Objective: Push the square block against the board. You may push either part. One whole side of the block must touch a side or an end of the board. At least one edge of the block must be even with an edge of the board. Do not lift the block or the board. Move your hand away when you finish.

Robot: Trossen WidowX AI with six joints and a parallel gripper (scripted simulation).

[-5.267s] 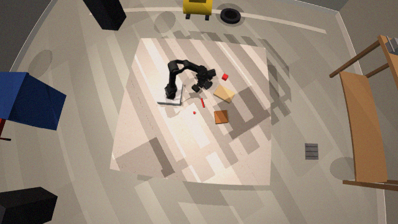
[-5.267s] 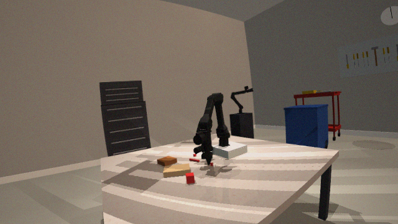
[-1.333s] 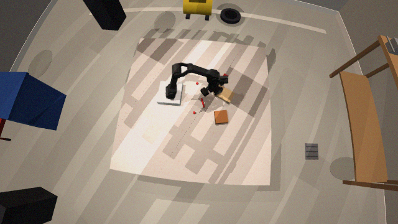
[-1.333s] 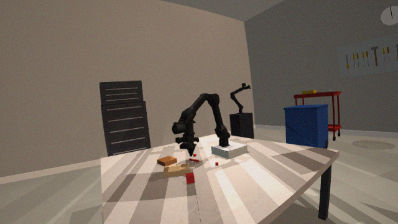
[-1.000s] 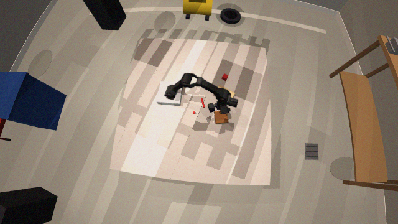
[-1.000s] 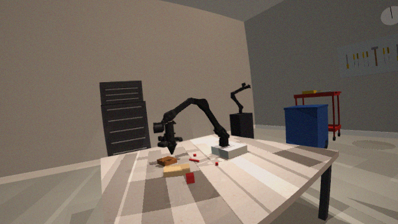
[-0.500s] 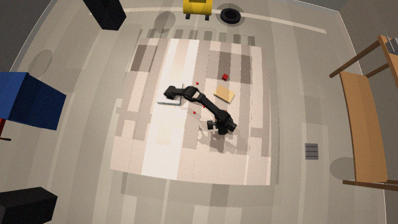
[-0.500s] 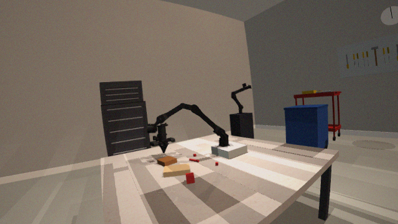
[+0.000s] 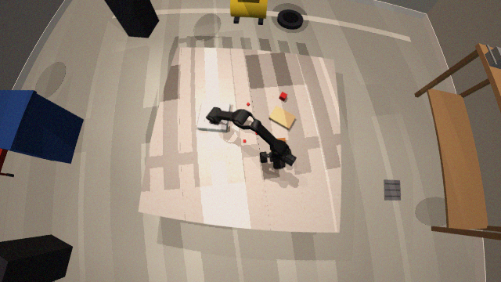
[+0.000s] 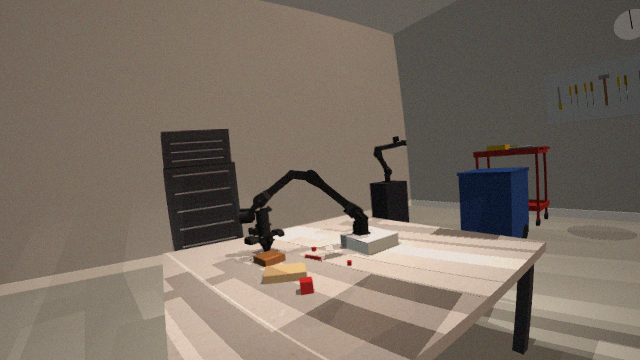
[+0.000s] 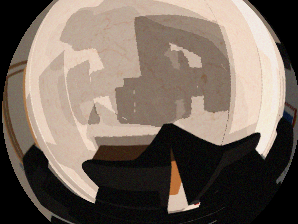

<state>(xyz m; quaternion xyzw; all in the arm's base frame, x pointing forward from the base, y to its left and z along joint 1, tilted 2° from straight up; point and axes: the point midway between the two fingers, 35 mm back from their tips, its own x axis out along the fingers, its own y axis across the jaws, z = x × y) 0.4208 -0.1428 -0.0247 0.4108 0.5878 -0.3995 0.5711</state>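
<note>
Right now my gripper tip is 8 cm to the right of the orange flat square, 1 cm below it and 1 cm short of it. Also, from my gripper tip: tan board: 28 cm to the left, 1 cm behind, 1 cm above; then thin red stick: 16 cm to the left, 16 cm behind; then red square block: 44 cm to the left, 3 cm behind, 1 cm above.
</note>
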